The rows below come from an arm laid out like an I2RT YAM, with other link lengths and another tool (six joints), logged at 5 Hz.
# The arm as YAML. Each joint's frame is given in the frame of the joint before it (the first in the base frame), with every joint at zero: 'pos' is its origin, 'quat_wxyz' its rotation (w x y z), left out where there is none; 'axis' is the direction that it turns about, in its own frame. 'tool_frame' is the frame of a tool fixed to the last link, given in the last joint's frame.
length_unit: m
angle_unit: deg
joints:
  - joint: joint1
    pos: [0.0, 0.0, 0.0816]
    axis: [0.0, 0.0, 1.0]
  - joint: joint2
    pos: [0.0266, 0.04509, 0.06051]
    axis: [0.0, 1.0, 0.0]
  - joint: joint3
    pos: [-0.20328, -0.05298, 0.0]
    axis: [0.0, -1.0, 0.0]
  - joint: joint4
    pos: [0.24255, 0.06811, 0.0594]
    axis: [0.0, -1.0, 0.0]
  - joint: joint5
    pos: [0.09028, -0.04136, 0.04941]
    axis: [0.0, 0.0, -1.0]
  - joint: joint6
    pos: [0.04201, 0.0, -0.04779]
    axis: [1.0, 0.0, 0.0]
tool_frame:
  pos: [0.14, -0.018, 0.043]
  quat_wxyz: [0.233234, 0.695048, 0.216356, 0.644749]
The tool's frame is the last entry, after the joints.
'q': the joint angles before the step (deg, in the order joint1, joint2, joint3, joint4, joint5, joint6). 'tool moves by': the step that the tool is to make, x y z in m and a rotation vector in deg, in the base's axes. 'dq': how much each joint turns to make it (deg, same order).
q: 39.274 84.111 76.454 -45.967 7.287 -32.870
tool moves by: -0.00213 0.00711 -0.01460 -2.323 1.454 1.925
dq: 0.714 3.001 1.403 -0.813 0.007 -1.499
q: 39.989 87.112 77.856 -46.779 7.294 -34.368
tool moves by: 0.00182 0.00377 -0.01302 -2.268 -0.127 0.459
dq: 0.820 2.285 0.137 0.873 1.710 -0.700
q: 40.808 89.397 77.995 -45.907 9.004 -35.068
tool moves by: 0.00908 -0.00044 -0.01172 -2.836 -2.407 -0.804
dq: 0.676 1.949 -1.086 3.130 3.929 -0.781
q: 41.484 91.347 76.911 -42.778 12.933 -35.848
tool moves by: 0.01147 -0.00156 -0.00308 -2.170 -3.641 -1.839
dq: 0.736 1.371 -0.863 3.521 4.795 -0.083
